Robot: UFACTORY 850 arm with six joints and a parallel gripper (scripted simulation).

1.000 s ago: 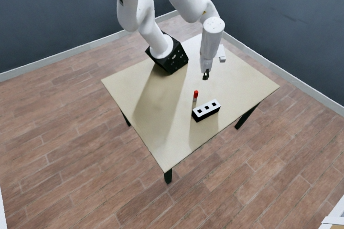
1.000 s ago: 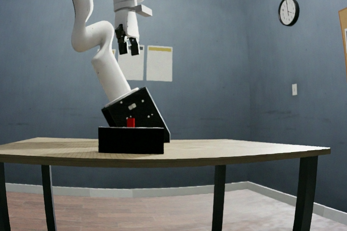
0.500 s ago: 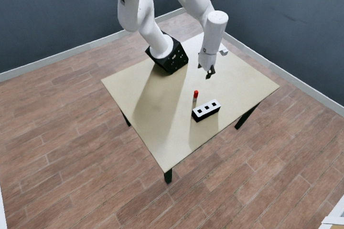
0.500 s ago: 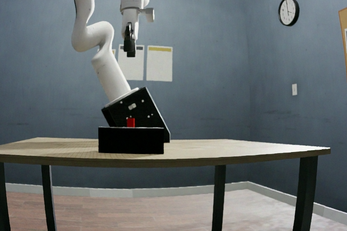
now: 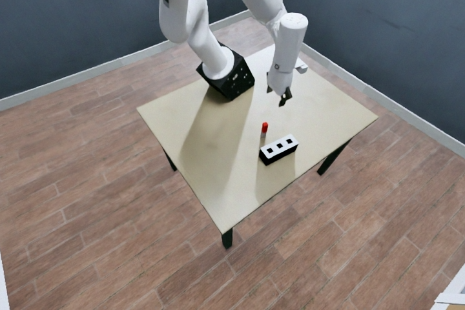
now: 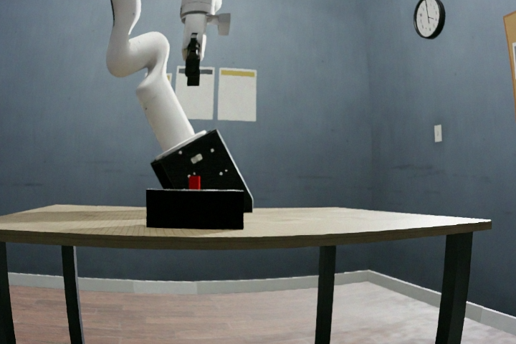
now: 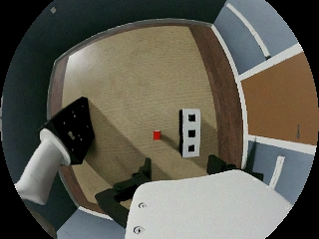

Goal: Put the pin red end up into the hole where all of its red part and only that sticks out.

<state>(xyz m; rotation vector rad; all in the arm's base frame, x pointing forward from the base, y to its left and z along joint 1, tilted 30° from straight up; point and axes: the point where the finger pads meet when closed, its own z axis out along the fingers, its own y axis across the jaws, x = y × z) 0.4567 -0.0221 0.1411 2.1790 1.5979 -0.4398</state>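
Now: the pin 30 mm behind my hand, 20 mm to the left of it and 250 mm below it. Also, from my hand: black block (100 mm ahead, 10 mm to the right, 290 mm below).
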